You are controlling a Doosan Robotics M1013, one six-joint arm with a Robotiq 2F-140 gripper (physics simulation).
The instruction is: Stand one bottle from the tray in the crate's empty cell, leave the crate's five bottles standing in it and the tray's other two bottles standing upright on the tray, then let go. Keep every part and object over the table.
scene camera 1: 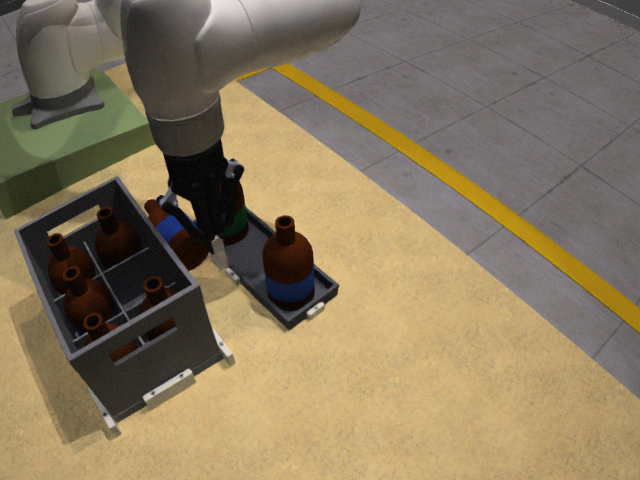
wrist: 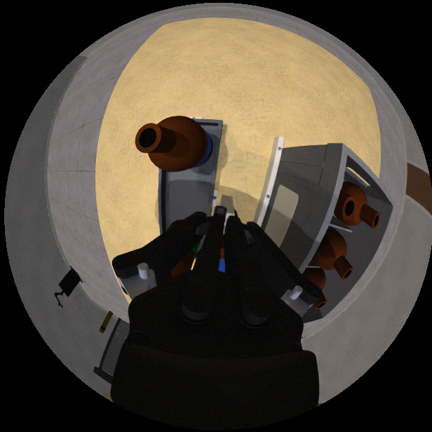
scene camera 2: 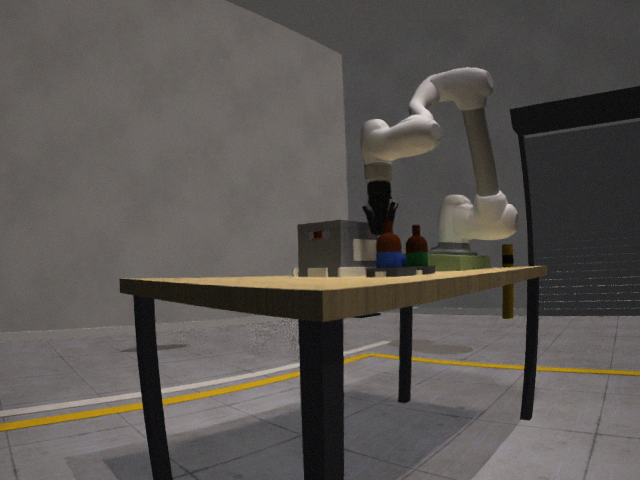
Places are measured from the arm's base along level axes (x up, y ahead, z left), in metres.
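Where they show: gripper, fingertip midpoint: (scene camera 1: 220,263); arm's base, origin of the base link: (scene camera 1: 64,102) (scene camera 2: 453,254).
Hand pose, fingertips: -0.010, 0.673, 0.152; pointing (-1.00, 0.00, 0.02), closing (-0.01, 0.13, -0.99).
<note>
Things, the pixels of their centre, and the offset from my fingertips, as dx, dy, dz. "*": a spot on its surface instead.
- grey crate, body centre: (scene camera 1: 113,294) (scene camera 2: 345,250) +0.027, -0.002, -0.171
- tray, surface spot: (scene camera 1: 290,321) * -0.038, +0.125, +0.053
- green-label bottle, body centre: (scene camera 1: 221,197) (scene camera 2: 416,248) +0.022, -0.112, +0.054
The grey crate (scene camera 1: 155,370) (scene camera 2: 318,258) (wrist: 305,170) holds five upright brown bottles; its empty cell (scene camera 1: 129,276) is the middle one on the tray side. A blue-label bottle (scene camera 1: 288,253) (scene camera 2: 388,242) (wrist: 180,142) stands at the near end of the tray (scene camera 1: 290,321) (wrist: 185,202). A green-label bottle (scene camera 1: 236,223) (scene camera 2: 416,245) stands at the far end, partly hidden by the gripper in scene camera 1. Another blue-label bottle (scene camera 1: 178,235) (wrist: 222,265) lies tipped between crate and tray, neck toward the robot base. My gripper (scene camera 1: 217,248) (wrist: 224,204) is shut and empty, above the gap beside the tipped bottle.
Pale blocks (scene camera 1: 169,388) sit against the crate's foot, and small ones (scene camera 1: 315,310) sit at the tray's edges. The green robot base block (scene camera 1: 77,149) (scene camera 2: 460,261) stands behind the crate. The table edge (scene camera 1: 423,221) runs beyond the tray.
</note>
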